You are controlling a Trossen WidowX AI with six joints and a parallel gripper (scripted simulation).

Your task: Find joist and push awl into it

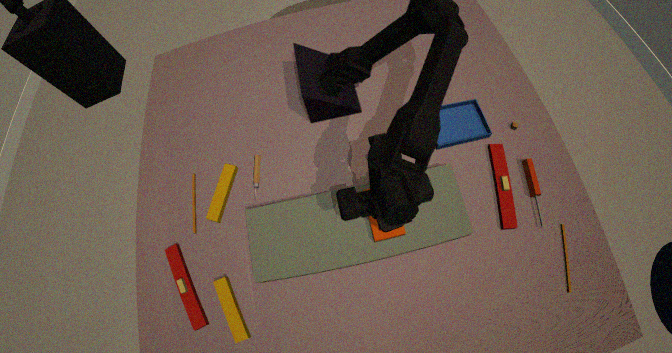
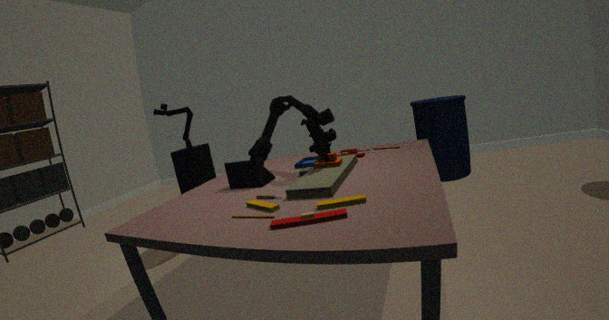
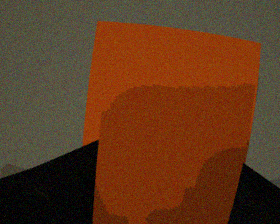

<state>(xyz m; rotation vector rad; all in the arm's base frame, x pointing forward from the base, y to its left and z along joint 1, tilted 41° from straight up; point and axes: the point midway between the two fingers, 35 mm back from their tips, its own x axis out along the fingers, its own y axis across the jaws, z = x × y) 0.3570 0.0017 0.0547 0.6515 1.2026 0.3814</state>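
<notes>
My gripper tip is now 19 cm past the blue tray, 28 cm to the right of it and 5 cm above it. The rest, counted from my gripper tip: orange stud finder: 2 cm behind, 2 cm above; then awl: 19 cm behind, 29 cm to the right, 6 cm below; then grey block: 14 cm behind, 6 cm to the left, 5 cm below.
</notes>
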